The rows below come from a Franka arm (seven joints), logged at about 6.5 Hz.
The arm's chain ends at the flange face. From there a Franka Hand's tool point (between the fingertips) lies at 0.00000 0.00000 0.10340 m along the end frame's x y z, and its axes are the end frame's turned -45 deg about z.
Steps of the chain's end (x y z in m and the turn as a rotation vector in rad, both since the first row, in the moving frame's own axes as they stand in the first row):
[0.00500 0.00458 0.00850 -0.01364 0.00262 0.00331]
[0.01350 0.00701 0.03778 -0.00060 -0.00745 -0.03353]
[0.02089 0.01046 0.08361 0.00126 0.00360 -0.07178]
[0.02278 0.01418 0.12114 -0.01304 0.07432 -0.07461]
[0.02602 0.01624 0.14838 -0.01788 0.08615 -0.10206]
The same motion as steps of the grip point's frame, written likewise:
[-0.00051 0.00796 0.00849 -0.01150 -0.00779 0.00331]
[0.00399 0.01401 0.03778 0.00484 -0.00569 -0.03353]
[0.00774 0.02233 0.08361 -0.00165 0.00344 -0.07178]
[0.01079 0.03234 0.12085 -0.06177 0.04333 -0.07461]
[0.01228 0.03721 0.14798 -0.07356 0.04827 -0.10206]

